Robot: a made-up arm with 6 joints.
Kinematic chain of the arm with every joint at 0, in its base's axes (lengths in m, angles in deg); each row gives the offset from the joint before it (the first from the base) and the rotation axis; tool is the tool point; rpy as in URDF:
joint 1: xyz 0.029 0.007 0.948 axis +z
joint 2: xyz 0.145 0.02 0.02 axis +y
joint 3: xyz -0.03 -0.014 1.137 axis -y
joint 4: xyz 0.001 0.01 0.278 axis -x
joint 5: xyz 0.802 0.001 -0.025 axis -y
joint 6: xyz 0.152 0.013 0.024 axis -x
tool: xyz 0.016 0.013 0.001 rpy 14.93 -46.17 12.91
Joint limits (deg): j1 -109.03..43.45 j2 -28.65..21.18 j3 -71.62..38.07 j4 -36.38..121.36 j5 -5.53..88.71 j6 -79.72..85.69
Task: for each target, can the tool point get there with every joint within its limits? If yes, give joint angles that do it. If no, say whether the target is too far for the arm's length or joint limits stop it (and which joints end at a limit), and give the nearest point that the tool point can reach.
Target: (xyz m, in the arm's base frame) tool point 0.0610 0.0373 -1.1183
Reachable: no: joint limits stop it (at a limit: joint 2, joint 3, joint 5) | nearest point 0.5549 0.5050 1.0561 | short by 2.278 m
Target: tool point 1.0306 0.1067 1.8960
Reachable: yes | joints 0.06 0.95 -39.29 25.91 79.95 -54.74
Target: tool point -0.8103 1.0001 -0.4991
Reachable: no: joint limits stop it (at a limit: joint 1, joint 2, joint 3) | nearest point 0.4907 0.5717 1.0911 | short by 2.099 m
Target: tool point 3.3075 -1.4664 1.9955
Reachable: no: too far | nearest point 1.4373 -0.6259 2.0246 | short by 2.051 m
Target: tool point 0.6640 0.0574 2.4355
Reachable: yes | joints -6.34 -16.15 -15.94 35.63 71.39 -29.05
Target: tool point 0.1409 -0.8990 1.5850
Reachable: yes | joints -90.46 0.70 -47.61 100.65 47.33 40.08
